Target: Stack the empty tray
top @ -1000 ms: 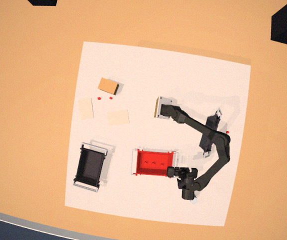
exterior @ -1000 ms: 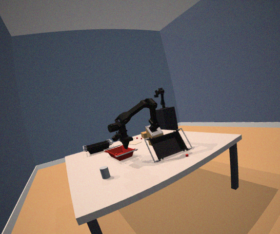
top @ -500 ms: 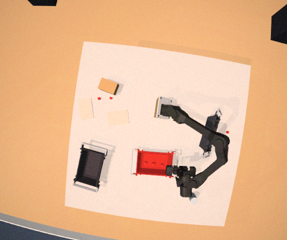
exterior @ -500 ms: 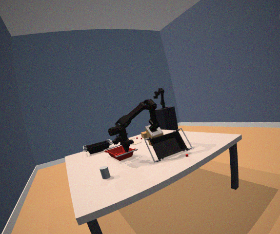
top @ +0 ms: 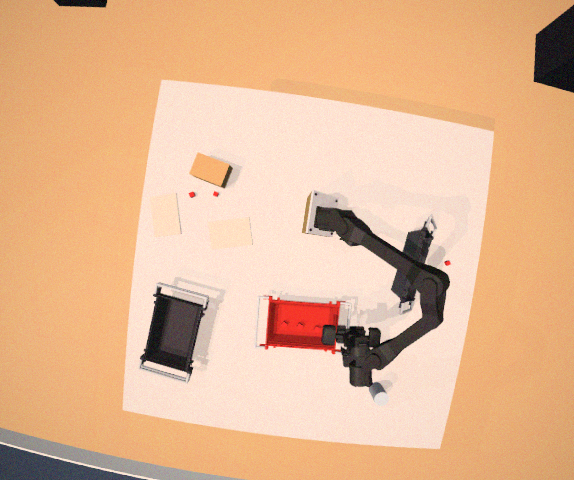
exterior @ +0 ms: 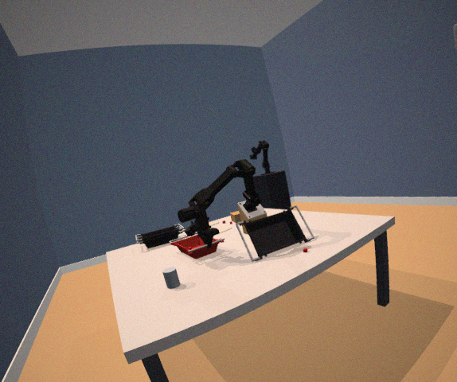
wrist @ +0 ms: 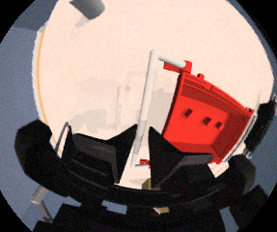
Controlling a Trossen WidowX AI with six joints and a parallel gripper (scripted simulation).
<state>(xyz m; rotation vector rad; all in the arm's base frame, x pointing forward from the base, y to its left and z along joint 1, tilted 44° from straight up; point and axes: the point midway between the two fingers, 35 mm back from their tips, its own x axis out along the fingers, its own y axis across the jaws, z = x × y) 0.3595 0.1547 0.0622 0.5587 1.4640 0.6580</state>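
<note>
Right now the black tray is 250 mm behind my gripper tip, 210 mm to the left of it and 20 mm above it. The rest, counted from my gripper tip: grey cylinder 240 mm ahead, 170 mm to the left, 20 mm below; then tan box 550 mm to the right, 480 mm behind, 20 mm below.
</note>
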